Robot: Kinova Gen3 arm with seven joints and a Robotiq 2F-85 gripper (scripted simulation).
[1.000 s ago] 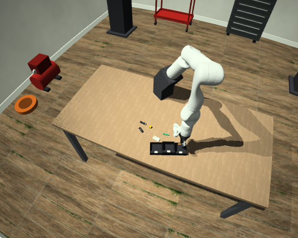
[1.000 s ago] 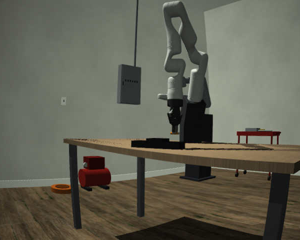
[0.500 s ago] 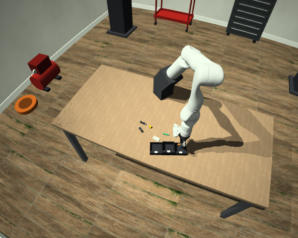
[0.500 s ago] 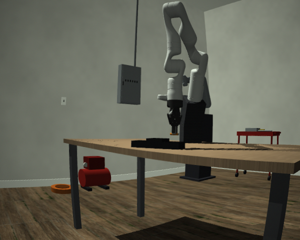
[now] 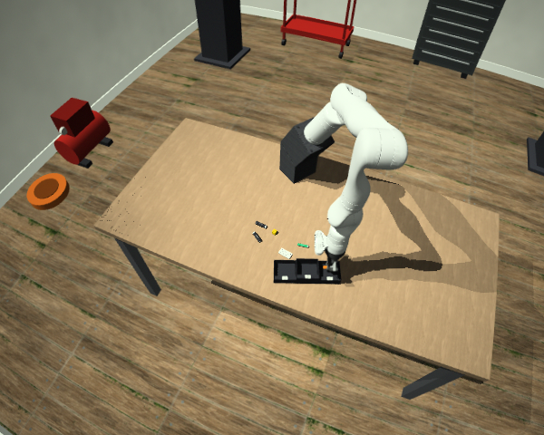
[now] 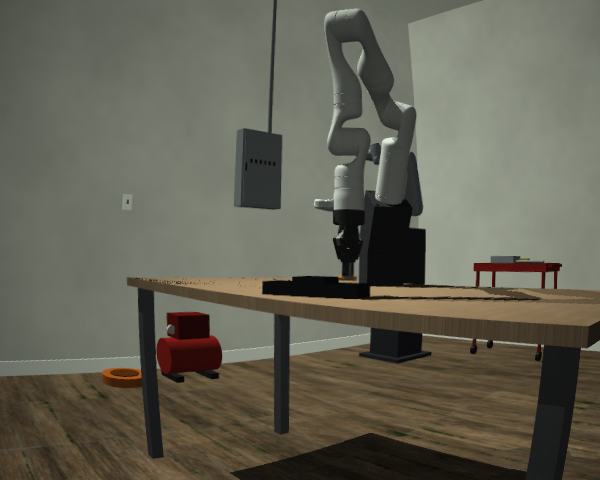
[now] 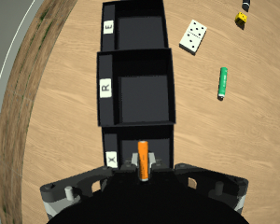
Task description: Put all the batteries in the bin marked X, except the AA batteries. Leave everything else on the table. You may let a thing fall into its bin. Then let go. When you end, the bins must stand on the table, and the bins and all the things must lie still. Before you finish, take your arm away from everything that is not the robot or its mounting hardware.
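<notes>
Right now the green battery is 7 cm behind my hand, 13 cm to the right of it and 6 cm below it. The rest, counted from my hand: orange battery 2 cm below; then yellow die 8 cm behind, 26 cm to the right, 6 cm below; then white domino 1 cm behind, 18 cm to the right, 6 cm below.
</notes>
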